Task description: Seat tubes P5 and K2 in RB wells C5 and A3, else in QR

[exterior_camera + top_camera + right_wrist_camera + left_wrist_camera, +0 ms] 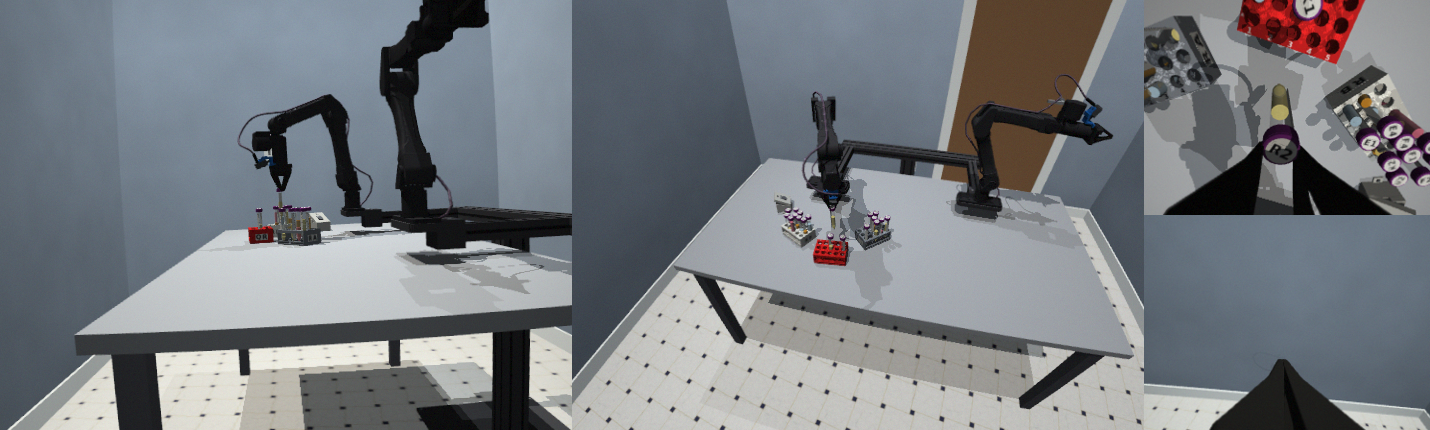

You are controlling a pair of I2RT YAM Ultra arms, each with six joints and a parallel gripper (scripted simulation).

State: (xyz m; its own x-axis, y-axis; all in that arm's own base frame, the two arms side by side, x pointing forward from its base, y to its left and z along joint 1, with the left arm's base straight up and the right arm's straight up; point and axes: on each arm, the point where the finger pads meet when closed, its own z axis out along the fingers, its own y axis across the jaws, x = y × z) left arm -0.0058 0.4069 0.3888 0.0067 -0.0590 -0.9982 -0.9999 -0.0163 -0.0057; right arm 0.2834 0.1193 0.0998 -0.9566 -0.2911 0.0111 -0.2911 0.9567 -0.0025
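Observation:
My right gripper is now 40 mm past the grey rack RA, 160 mm to the right of it and 170 mm above it. Also, from my right hand: red rack QR (90 mm ahead, 10 mm to the left, 170 mm below); then pale box (180 mm behind, 300 mm to the right, 150 mm below); then white rack RB (160 mm to the right, 170 mm below).

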